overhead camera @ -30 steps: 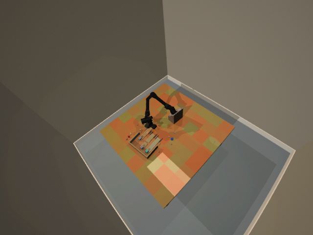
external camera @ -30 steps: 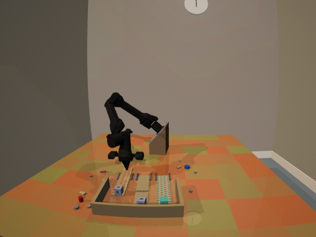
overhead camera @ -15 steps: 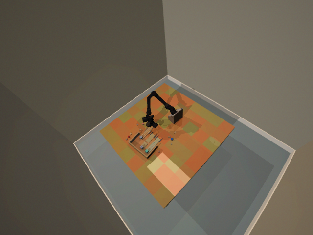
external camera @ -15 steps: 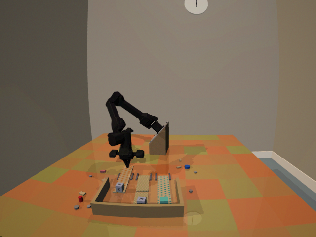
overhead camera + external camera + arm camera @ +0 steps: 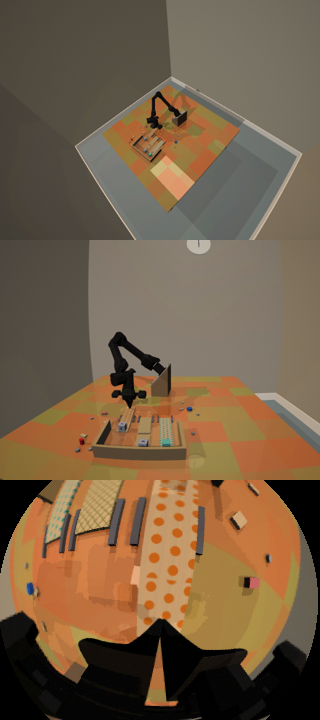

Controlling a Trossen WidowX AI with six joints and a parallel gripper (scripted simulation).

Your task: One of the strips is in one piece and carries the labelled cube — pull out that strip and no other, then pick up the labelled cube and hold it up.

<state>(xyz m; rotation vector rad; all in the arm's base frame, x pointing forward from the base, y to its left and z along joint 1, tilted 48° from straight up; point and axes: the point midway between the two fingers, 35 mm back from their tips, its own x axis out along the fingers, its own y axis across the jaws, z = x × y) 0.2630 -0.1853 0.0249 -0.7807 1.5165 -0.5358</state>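
Now: the strip 100 mm ahead of my gripper tip and 20 mm to the left of it. Round my gripper tip: pink piece (90 mm ahead, 120 mm to the right); red cylinder (350 mm ahead, 80 mm to the right, 10 mm above); blue disc (40 mm behind, 330 mm to the left).
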